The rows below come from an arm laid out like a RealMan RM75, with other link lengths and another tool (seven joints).
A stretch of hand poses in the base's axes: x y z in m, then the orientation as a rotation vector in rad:
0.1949 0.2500 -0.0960 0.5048 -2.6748 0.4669
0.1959 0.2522 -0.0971 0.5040 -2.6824 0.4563
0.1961 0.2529 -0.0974 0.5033 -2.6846 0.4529
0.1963 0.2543 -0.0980 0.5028 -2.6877 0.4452
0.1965 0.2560 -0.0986 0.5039 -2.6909 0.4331
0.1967 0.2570 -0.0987 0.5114 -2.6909 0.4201
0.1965 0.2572 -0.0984 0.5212 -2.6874 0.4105
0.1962 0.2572 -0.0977 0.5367 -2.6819 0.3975
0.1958 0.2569 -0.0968 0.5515 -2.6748 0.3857
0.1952 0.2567 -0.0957 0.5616 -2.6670 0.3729
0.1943 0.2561 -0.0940 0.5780 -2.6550 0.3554
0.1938 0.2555 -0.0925 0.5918 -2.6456 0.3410
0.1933 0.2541 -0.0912 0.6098 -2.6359 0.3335
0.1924 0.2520 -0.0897 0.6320 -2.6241 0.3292
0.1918 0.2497 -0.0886 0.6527 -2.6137 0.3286
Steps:
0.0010 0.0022 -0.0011 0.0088 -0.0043 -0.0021
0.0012 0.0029 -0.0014 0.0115 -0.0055 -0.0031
0.0014 0.0043 -0.0020 0.0173 -0.0064 -0.0046
0.0016 0.0060 -0.0026 0.0262 -0.0063 -0.0057
0.0018 0.0070 -0.0027 0.0358 -0.0032 -0.0025
0.0016 0.0072 -0.0024 0.0428 0.0021 0.0028
0.0013 0.0072 -0.0017 0.0524 0.0100 0.0116
0.0009 0.0069 -0.0008 0.0607 0.0189 0.0202
0.0003 0.0067 0.0003 0.0688 0.0289 0.0253
-0.0006 0.0061 0.0020 0.0800 0.0437 0.0342
-0.0011 0.0055 0.0035 0.0895 0.0552 0.0417
-0.0016 0.0041 0.0048 0.0951 0.0650 0.0534
-0.0025 0.0020 0.0063 0.0988 0.0756 0.0687
-0.0031 -0.0003 0.0074 0.1001 0.0840 0.0835

